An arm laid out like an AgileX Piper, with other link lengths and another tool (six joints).
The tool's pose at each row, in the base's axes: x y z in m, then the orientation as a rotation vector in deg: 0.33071 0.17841 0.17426 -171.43 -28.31 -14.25; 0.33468 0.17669 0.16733 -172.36 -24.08 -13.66; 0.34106 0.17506 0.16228 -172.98 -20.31 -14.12; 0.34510 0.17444 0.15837 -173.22 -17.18 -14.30; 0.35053 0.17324 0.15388 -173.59 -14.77 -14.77; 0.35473 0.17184 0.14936 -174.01 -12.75 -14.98; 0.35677 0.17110 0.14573 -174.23 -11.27 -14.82; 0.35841 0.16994 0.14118 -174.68 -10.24 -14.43
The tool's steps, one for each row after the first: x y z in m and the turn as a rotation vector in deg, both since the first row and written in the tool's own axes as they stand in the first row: 0.00195 0.00341 0.00716 -0.42 -0.33 2.82; 0.00651 0.00738 0.01284 -0.85 0.03 5.29; 0.00941 0.00956 0.01719 -0.96 0.25 7.33; 0.01331 0.01279 0.02223 -1.33 0.58 8.89; 0.01600 0.01580 0.02710 -1.74 0.71 10.19; 0.01704 0.01742 0.03087 -1.91 0.63 11.16; 0.01741 0.01937 0.03543 -2.27 0.33 11.84
